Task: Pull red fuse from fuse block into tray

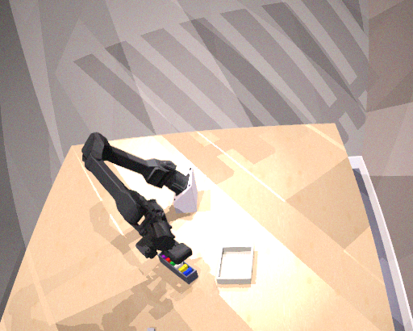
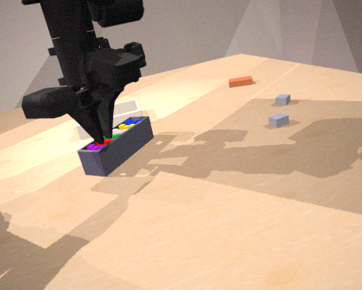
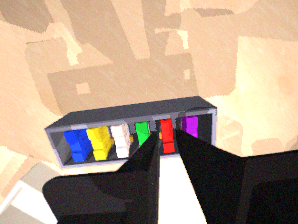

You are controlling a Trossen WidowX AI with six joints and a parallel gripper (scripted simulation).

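Now: the red fuse 1 cm below my gripper tip. Also, from my gripper tip: white tray: 20 cm to the left, 3 cm below.
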